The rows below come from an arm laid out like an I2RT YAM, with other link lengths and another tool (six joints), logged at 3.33 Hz.
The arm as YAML. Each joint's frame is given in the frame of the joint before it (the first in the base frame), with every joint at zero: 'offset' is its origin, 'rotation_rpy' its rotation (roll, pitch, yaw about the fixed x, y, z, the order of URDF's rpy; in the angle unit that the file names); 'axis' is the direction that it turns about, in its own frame. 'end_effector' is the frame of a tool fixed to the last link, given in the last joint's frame.
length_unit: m
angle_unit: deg
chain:
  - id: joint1
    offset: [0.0, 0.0, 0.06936]
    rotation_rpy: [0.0, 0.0, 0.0]
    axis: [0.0, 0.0, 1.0]
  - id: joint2
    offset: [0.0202, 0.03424, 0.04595]
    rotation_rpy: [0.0, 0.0, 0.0]
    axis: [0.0, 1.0, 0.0]
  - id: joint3
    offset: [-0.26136, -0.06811, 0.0]
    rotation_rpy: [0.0, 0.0, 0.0]
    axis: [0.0, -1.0, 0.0]
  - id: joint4
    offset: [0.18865, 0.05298, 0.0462]
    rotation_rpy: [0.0, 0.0, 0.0]
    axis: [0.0, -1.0, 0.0]
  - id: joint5
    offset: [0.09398, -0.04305, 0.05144]
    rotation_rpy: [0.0, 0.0, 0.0]
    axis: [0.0, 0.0, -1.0]
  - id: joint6
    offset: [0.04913, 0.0, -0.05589]
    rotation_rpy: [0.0, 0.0, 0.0]
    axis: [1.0, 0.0, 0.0]
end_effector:
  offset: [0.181, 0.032, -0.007]
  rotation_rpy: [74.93, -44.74, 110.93]
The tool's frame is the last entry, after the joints.
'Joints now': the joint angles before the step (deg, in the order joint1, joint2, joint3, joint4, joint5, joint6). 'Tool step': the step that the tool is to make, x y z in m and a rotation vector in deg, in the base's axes. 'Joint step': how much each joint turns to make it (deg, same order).
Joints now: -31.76 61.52 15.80 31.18 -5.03 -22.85
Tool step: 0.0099 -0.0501 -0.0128 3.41 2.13 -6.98
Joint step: -4.21 12.09 6.36 2.22 2.20 2.36
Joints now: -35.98 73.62 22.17 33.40 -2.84 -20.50
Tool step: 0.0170 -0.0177 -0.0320 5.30 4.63 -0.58
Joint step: -1.27 10.49 7.67 -3.99 -1.19 1.14
